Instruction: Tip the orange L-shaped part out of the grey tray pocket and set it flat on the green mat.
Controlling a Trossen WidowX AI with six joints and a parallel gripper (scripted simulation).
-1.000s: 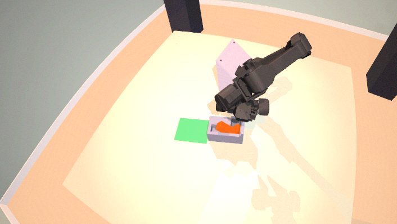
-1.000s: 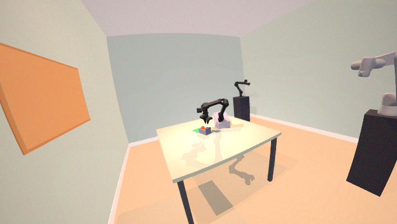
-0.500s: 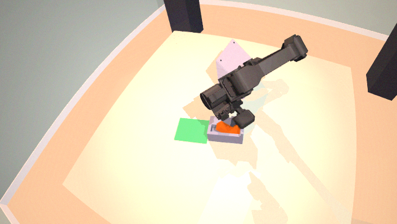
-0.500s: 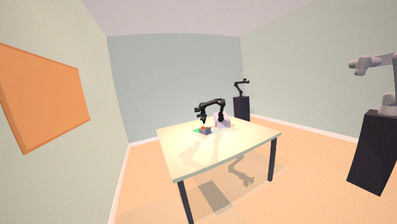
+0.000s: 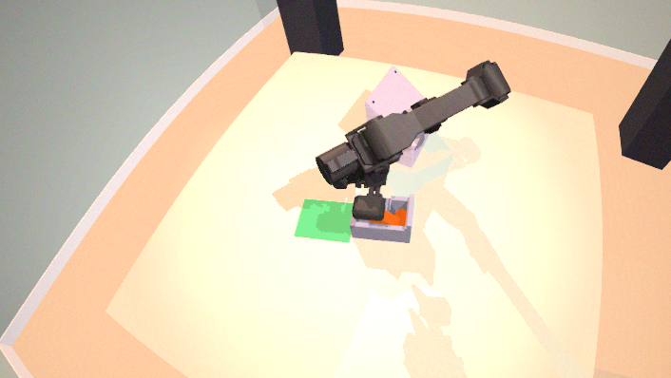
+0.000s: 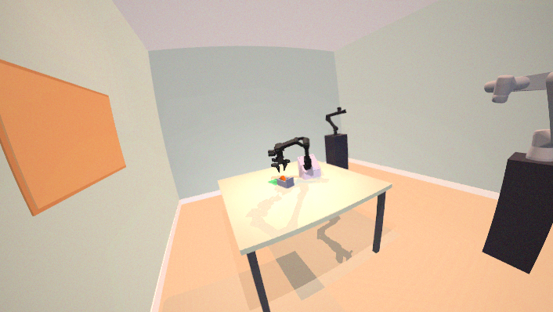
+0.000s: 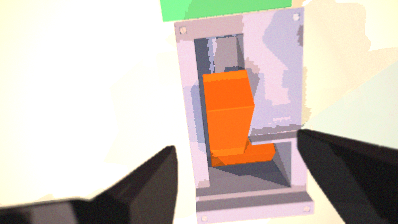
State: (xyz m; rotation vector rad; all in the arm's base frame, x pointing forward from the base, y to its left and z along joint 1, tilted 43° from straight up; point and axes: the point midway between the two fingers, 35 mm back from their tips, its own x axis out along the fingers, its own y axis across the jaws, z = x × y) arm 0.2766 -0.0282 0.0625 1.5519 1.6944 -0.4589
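The orange L-shaped part is 30 mm behind my gripper tip, 30 mm to the left of it and 100 mm below it. Round my gripper tip: green mat: 20 mm ahead, 140 mm to the right, 150 mm below.
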